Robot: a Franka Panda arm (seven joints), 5 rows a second.
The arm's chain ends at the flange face. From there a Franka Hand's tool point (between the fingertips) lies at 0.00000 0.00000 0.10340 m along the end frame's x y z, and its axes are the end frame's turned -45 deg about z.
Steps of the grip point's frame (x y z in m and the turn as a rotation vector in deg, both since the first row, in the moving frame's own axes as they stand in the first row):
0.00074 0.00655 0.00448 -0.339 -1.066 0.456
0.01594 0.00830 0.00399 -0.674 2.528 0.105
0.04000 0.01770 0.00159 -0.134 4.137 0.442
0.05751 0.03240 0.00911 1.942 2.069 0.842
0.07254 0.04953 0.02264 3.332 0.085 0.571
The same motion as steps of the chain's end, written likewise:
0.00609 0.00232 0.00450 -0.993 -0.514 0.456
0.01305 -0.00304 0.00410 1.311 2.264 0.105
0.03533 -0.01069 0.00186 2.831 3.020 0.442
0.06338 -0.01264 0.00924 2.836 0.090 0.842
0.09044 -0.01189 0.02281 2.416 -2.296 0.571

